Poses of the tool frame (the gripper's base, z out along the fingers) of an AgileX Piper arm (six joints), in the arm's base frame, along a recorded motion.
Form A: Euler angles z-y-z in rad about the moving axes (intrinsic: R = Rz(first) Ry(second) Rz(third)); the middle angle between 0 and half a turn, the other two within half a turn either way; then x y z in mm.
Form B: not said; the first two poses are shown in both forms.
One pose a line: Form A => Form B
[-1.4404 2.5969 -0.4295 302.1 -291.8 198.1] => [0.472 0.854 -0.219 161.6 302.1 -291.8 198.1]
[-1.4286 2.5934 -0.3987 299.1 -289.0 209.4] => [0.481 0.850 -0.217 161.0 299.1 -289.0 209.4]
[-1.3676 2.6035 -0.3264 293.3 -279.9 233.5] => [0.487 0.850 -0.202 159.7 293.3 -279.9 233.5]
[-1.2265 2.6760 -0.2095 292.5 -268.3 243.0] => [0.481 0.863 -0.154 160.0 292.5 -268.3 243.0]
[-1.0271 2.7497 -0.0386 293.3 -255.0 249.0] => [0.472 0.876 -0.100 160.7 293.3 -255.0 249.0]
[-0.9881 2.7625 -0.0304 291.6 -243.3 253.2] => [0.459 0.884 -0.093 161.1 291.6 -243.3 253.2]
